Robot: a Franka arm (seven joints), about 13 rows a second.
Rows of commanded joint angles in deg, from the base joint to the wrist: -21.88, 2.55, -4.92, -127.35, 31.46, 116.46, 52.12; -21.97, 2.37, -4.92, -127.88, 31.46, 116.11, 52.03; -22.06, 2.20, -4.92, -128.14, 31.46, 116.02, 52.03; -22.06, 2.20, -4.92, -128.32, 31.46, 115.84, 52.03; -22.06, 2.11, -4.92, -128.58, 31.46, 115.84, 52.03; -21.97, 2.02, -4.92, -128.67, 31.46, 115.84, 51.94; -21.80, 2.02, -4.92, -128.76, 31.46, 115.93, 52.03; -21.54, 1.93, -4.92, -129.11, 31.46, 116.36, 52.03; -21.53, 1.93, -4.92, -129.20, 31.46, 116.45, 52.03; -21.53, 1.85, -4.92, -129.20, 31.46, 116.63, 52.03; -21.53, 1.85, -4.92, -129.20, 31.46, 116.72, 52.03; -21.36, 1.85, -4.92, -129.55, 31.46, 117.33, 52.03; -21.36, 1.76, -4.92, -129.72, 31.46, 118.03, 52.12; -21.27, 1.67, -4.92, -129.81, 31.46, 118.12, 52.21; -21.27, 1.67, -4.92, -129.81, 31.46, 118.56, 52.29; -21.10, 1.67, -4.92, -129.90, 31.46, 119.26, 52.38; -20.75, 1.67, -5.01, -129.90, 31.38, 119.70, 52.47; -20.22, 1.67, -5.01, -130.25, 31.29, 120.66, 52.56; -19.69, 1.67, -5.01, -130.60, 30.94, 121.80, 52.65; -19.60, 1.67, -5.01, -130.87, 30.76, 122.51, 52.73; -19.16, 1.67, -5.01, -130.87, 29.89, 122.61, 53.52
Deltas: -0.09, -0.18, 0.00, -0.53, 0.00, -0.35, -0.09; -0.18, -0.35, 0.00, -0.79, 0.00, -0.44, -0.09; -0.18, -0.35, 0.00, -0.97, 0.00, -0.62, -0.09; -0.18, -0.44, 0.00, -1.23, 0.00, -0.62, -0.09; -0.09, -0.53, 0.00, -1.32, 0.00, -0.62, -0.18; 0.08, -0.53, 0.00, -1.41, 0.00, -0.53, -0.09; 0.34, -0.62, 0.00, -1.76, 0.00, -0.10, -0.09; 0.35, -0.62, 0.00, -1.85, 0.00, -0.01, -0.09; 0.35, -0.70, 0.00, -1.85, 0.00, 0.17, -0.09; 0.35, -0.70, 0.00, -1.85, 0.00, 0.26, -0.09; 0.52, -0.70, 0.00, -2.20, 0.00, 0.87, -0.09; 0.52, -0.79, 0.00, -2.37, 0.00, 1.57, 0.00; 0.61, -0.88, 0.00, -2.46, 0.00, 1.66, 0.09; 0.61, -0.88, 0.00, -2.46, 0.00, 2.10, 0.17; 0.78, -0.88, 0.00, -2.55, 0.00, 2.80, 0.26; 1.13, -0.88, -0.09, -2.55, -0.08, 3.24, 0.35; 1.66, -0.88, -0.09, -2.90, -0.17, 4.20, 0.44; 2.19, -0.88, -0.09, -3.25, -0.52, 5.34, 0.53; 2.28, -0.88, -0.09, -3.52, -0.70, 6.05, 0.61; 2.72, -0.88, -0.09, -3.52, -1.57, 6.15, 1.40
